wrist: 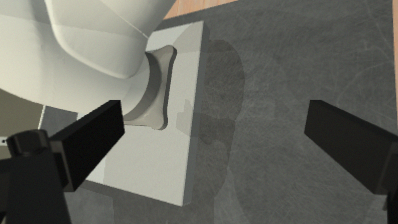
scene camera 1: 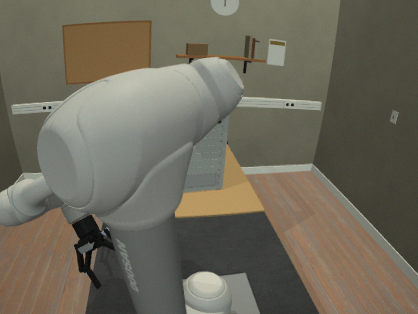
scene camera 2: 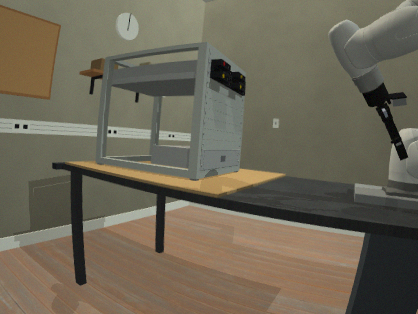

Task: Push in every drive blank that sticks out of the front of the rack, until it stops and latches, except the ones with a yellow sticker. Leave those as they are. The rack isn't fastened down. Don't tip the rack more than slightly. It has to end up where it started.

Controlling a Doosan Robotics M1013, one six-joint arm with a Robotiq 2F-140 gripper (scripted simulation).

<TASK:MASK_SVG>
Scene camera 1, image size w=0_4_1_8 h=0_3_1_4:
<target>my gripper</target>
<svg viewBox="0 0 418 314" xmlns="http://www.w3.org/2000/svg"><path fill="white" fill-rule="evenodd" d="M88 215L72 224L79 239L88 234L96 237L92 251L85 252L85 266L83 254L76 249L77 243L74 247L77 253L79 272L84 272L86 276L89 276L96 289L99 289L102 285L90 268L92 251L101 246L115 250L113 243L103 238L103 235L112 240L108 227L100 231L93 216Z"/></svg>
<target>rack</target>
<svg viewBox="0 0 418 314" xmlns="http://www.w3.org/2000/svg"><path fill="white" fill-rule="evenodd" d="M229 116L222 119L221 123L217 123L209 133L193 146L183 193L221 190L223 188Z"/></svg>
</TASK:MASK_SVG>
